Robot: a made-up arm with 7 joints.
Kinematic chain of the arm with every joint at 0, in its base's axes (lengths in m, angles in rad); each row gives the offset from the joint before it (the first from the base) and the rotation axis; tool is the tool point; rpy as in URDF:
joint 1: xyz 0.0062 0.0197 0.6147 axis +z
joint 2: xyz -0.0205 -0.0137 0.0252 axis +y
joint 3: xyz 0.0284 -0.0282 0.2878 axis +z
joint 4: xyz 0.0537 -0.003 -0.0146 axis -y
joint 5: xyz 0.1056 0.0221 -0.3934 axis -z
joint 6: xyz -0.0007 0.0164 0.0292 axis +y
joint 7: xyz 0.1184 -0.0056 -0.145 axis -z
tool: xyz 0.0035 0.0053 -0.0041 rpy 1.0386 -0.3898 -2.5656
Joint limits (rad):
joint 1: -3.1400..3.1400
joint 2: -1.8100..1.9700
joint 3: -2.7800..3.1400
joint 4: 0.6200..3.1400
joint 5: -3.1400..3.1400
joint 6: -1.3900..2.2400
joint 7: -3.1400..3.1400
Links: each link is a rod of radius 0.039 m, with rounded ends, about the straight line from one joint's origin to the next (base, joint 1, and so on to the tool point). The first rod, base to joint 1, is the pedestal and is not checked.
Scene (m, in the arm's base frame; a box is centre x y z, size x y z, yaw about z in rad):
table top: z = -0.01
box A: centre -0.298 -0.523 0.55 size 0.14 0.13 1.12 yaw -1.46
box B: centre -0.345 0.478 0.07 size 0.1 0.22 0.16 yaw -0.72
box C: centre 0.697 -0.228 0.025 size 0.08 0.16 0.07 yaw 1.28
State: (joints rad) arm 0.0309 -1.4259 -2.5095 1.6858 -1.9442 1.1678 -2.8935
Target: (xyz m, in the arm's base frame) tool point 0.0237 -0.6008 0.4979
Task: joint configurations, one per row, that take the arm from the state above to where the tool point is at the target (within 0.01 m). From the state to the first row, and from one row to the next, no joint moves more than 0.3 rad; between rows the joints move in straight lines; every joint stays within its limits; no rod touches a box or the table.
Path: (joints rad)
1: 0.0349 -1.4723 -2.5689 1.4240 -1.8269 1.1994 -2.7937
2: 0.0390 -1.5187 -2.6284 1.1622 -1.7095 1.2310 -2.6939
3: 0.0430 -1.5651 -2.6878 0.9004 -1.5922 1.2626 -2.5942
4: 0.2931 -1.6467 -2.5288 0.9285 -1.6248 1.2582 -2.7761
5: 0.5431 -1.7284 -2.3698 0.9566 -1.6575 1.2537 -2.9581
6: 0.7931 -1.8100 -2.2109 0.9847 -1.6901 1.2492 -3.1400
7: 0.5614 -1.5605 -2.0374 1.0332 -1.7819 1.1100 -3.0136
8: 0.3297 -1.3109 -1.8639 1.0817 -1.8736 0.9708 -2.8873

